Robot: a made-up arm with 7 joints.
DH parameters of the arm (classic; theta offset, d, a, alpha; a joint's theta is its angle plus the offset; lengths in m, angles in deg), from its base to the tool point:
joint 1: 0 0.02 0.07 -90
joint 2: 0 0.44 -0.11 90
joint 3: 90 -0.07 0.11 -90
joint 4: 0 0.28 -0.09 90
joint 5: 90 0.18 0.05 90
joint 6: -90 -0.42 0.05 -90
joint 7: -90 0.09 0.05 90
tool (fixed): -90 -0.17 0 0
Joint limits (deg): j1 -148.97..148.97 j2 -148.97..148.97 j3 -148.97..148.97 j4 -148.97..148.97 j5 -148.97..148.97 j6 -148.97..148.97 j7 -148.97..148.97
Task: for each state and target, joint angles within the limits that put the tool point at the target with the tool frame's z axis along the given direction. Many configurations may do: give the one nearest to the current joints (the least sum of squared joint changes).
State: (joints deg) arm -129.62 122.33 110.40 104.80 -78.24 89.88 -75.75
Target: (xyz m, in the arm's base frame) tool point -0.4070 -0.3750 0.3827 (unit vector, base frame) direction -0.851 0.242 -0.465
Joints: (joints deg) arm -135.82 144.37 78.90 92.87 -72.72 103.93 -67.30
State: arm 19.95 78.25 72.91 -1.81 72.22 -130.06 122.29
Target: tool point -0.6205 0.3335 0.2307 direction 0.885 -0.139 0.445
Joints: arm 57.62 58.89 106.39 -8.01 97.15 -129.16 138.25
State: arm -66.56 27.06 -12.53 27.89 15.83 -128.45 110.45
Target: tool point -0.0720 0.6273 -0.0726 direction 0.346 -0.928 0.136
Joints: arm -76.93 8.37 -16.65 -18.41 -6.17 -99.59 146.38
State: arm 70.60 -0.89 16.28 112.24 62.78 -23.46 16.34
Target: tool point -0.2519 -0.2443 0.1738 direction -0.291 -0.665 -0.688
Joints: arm 90.41 -54.33 33.51 60.91 30.82 -28.85 32.54
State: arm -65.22 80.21 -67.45 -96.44 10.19 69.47 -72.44
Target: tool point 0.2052 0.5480 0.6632 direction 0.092 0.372 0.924
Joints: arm -40.42 108.11 -24.10 -100.97 -37.88 104.04 -116.72
